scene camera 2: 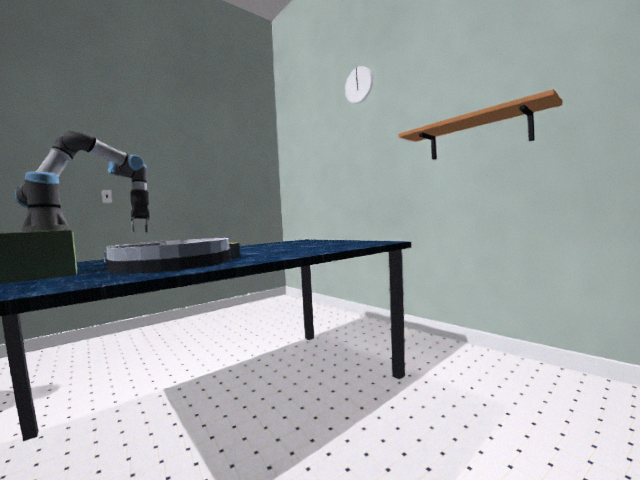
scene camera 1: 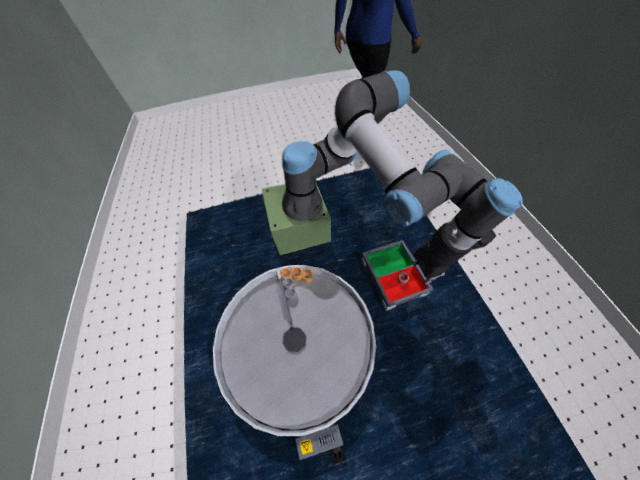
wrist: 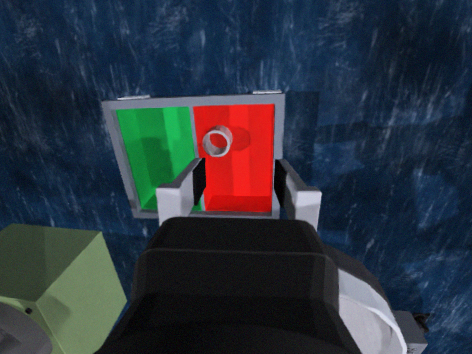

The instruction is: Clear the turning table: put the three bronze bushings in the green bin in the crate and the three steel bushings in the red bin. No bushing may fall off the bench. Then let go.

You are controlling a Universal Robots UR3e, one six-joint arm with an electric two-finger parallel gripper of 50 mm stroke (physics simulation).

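Note:
A steel bushing lies in the red bin of the crate, near the divider. No bushing shows in the green bin. Three bronze bushings stand in a row inside the rim of the turning table. Two steel bushings are close by them, beside the bar. My gripper is open and empty above the crate, mostly over the red bin; its fingertips are hidden in scene camera 1.
A thin bar runs from the dark hub to the turning table's rim. The green base block stands behind the turning table. A grey control box sits at its front. A person stands beyond the arm.

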